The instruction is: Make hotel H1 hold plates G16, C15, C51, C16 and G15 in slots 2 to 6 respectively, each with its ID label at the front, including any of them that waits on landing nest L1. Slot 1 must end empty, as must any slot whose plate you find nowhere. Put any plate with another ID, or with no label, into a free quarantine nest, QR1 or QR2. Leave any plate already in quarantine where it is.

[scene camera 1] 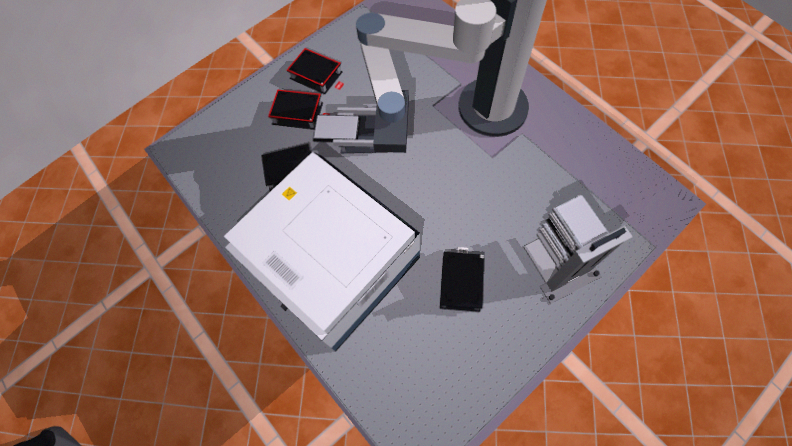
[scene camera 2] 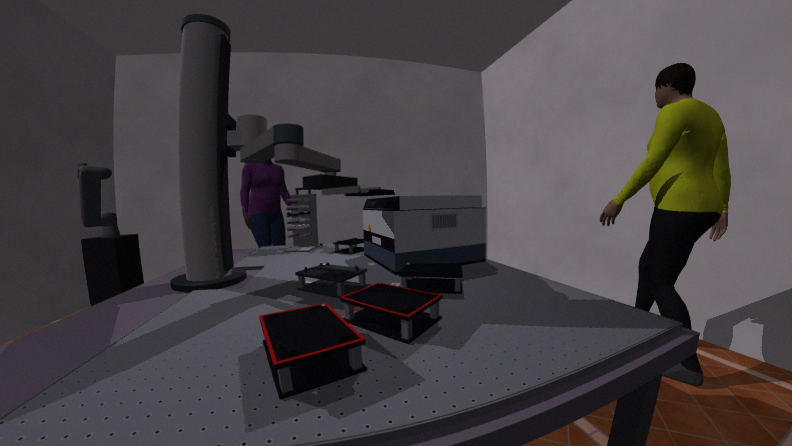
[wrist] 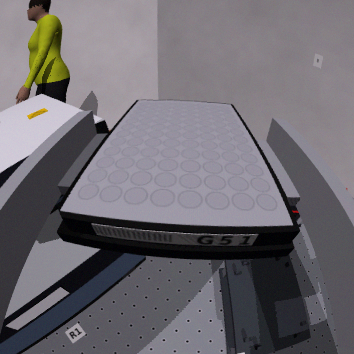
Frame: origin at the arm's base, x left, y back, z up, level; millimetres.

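Seen in the pictures: gripper, fingertip midpoint: (scene camera 1: pixel 335 126) (scene camera 2: pixel 370 189) (wrist: pixel 181 125); arm's base, link origin: (scene camera 1: pixel 493 107) (scene camera 2: pixel 210 281).
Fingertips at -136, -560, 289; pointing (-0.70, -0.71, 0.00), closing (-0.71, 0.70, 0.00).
Offsets run from my fingertips to a thing's top centre, as dx, dy, dz. "*": to the spot under its first point.
My gripper (scene camera 1: pixel 336 126) (wrist: pixel 181 125) is shut on a pale plate @[+0, +1, -3] (scene camera 1: pixel 335 127) (scene camera 2: pixel 369 192) (wrist: pixel 175 165), held level high above the table beside the white instrument. Its front label reads G51 in the wrist view. Hotel H1 (scene camera 1: pixel 570 270) (scene camera 2: pixel 311 221) stands far from the gripper, with several pale plates; their IDs and slots cannot be read. Two red-rimmed quarantine nests @[* -411, +176, -226] (scene camera 1: pixel 314 67) @[* -322, +19, -226] (scene camera 1: pixel 294 105) (scene camera 2: pixel 312 332) (scene camera 2: pixel 391 299) show bare dark tops. A black nest @[+527, +10, -221] (scene camera 1: pixel 462 281) (scene camera 2: pixel 348 243) between instrument and hotel looks bare; whether it is L1 cannot be read.
The large white instrument @[+217, -237, -21] (scene camera 1: pixel 326 238) (scene camera 2: pixel 426 227) (wrist: pixel 30 135) stands close to the held plate. A low dark nest @[-71, +130, -216] (scene camera 2: pixel 331 273) (wrist: pixel 255 300) lies under the gripper area. Another black nest @[-144, -141, -222] (scene camera 1: pixel 283 163) (scene camera 2: pixel 431 270) is at the instrument's corner. The arm column (scene camera 1: pixel 512 60) (scene camera 2: pixel 202 155) rises at the table edge.
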